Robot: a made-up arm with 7 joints.
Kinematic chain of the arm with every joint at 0, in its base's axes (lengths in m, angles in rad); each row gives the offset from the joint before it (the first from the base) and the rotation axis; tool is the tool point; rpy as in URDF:
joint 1: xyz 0 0 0.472 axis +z
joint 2: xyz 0 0 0 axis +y
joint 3: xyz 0 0 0.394 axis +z
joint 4: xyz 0.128 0 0 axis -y
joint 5: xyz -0.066 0 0.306 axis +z
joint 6: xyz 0 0 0 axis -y
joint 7: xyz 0.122 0 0 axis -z
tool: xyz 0 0 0 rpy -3.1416 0 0
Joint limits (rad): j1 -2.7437..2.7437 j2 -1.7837..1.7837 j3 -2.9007..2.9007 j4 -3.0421..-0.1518 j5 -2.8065..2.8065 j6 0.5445..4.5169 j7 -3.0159..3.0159
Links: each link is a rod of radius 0.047 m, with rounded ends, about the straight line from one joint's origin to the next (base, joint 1, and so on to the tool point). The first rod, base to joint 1, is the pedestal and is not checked.
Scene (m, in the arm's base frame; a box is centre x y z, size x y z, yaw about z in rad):
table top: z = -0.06
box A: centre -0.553 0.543 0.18 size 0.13 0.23 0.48 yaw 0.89
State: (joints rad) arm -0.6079 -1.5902 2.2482 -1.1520 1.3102 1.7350 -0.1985
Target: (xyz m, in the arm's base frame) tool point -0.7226 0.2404 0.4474
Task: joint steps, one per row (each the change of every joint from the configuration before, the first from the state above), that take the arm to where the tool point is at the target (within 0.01 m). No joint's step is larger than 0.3 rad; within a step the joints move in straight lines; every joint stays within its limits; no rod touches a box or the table.
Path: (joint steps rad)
1: -0.0330 0.2834 0.0578 0.0977 0.2177 0.1877 0.0728
2: -0.0330 0.2834 0.0579 0.0977 0.2178 0.1877 0.0729
3: -0.0331 0.2834 0.0578 0.0978 0.2177 0.1877 0.0728
4: 0.1655 -0.0635 -0.0621 -0.1328 -0.2145 -0.1819 -0.0728
5: 0.1656 -0.0636 -0.0622 -0.1327 -0.2145 -0.1820 -0.0729
6: 0.1655 -0.0635 -0.0621 -0.1327 -0.2144 -0.1820 -0.0728
7: 0.1908 -0.0244 0.0995 -0.0621 0.0044 -0.0177 0.0000
8: 0.1908 -0.0244 0.0995 -0.0621 0.0045 -0.0176 0.0000

